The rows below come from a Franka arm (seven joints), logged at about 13 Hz.
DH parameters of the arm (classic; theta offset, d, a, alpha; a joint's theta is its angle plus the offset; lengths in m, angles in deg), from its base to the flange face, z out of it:
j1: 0 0.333 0 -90
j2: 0 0 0 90
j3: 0 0.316 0.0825 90
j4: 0 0 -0.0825 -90
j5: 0 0.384 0 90
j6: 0 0 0.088 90
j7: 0 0.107 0 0
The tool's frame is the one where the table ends.
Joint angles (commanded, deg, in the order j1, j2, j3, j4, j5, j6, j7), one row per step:
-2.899 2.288 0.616 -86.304 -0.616 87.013 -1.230
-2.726 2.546 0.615 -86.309 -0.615 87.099 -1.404
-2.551 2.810 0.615 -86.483 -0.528 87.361 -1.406
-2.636 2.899 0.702 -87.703 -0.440 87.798 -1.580
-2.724 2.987 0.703 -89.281 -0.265 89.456 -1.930
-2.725 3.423 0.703 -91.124 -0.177 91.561 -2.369
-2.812 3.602 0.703 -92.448 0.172 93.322 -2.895
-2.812 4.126 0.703 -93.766 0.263 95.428 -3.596
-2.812 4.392 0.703 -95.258 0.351 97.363 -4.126
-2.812 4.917 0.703 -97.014 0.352 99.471 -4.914
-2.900 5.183 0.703 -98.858 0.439 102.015 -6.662
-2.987 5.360 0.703 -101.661 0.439 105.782 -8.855
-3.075 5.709 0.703 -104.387 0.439 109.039 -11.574
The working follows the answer.
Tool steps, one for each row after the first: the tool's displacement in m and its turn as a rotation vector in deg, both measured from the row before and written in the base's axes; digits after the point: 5 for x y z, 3 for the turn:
0.00155 0.00162 -0.00245 0.016 0.178 0.347
0.00185 0.00182 -0.00363 0.096 0.173 0.181
0.00070 0.00015 -0.01020 0.130 0.869 0.180
0.00256 -0.00060 -0.01139 0.194 0.003 0.268
0.00440 -0.00001 -0.01645 0.122 0.171 0.440
0.00268 -0.00034 -0.01018 0.366 -0.272 0.406
0.00448 -0.00004 -0.01314 0.118 -0.272 0.681
0.00248 0.00003 -0.01226 0.104 -0.184 0.505
0.00285 -0.00014 -0.01687 0.044 0.166 0.774
0.00202 -0.00087 -0.01434 0.135 -0.453 1.621
0.00120 -0.00098 -0.01957 0.025 -0.807 2.076
-0.00019 -0.00094 -0.02136 0.042 -0.207 2.606

Tool pose at each row, in the base's axes (x y z in m, rotation vector in deg; rounded; the steps above come from the unrounded poses):
0.56142 -0.02371 0.62799 179.432 -1.686 -2.500
0.56298 -0.02209 0.62554 179.442 -1.141 -2.777
0.56482 -0.02027 0.62191 179.531 -0.855 -3.048
0.56552 -0.02013 0.61171 179.627 -0.565 -4.413
0.56808 -0.02073 0.60033 179.814 -0.137 -4.423
0.57248 -0.02073 0.58387 179.918 0.559 -4.694
0.57517 -0.02107 0.57370 -179.611 -1.209 4.258
0.57965 -0.02111 0.56056 -179.511 -2.281 3.831
0.58213 -0.02108 0.54830 -179.414 -3.075 3.542
0.58498 -0.02122 0.53143 -179.352 -4.287 3.805
0.58700 -0.02209 0.51709 -179.197 -6.828 3.101
0.58820 -0.02307 0.49752 -179.102 -10.083 1.856
0.58801 -0.02401 0.47616 -178.826 -14.156 1.550

